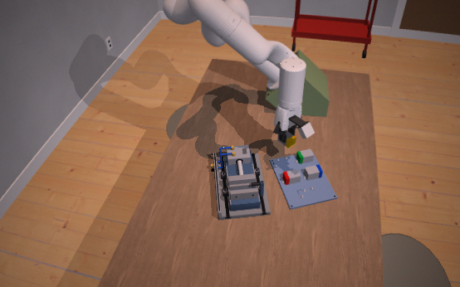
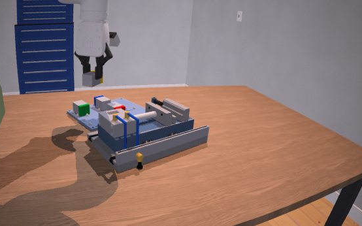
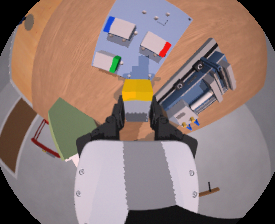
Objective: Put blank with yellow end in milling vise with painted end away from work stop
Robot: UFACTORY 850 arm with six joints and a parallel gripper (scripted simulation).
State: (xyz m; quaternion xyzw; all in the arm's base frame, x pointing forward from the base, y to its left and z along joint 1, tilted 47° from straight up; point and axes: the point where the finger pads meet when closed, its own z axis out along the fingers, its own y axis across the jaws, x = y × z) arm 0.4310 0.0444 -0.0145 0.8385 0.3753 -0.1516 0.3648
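Now: hand 2 cm above the yellow-ended blank. The rest, counted from my hand: green-ended blank: 3 cm behind, 8 cm to the left, 15 cm below; then red-ended blank: 8 cm ahead, 3 cm to the left, 15 cm below; then blue-ended blank: 5 cm ahead, 12 cm to the left, 15 cm below.
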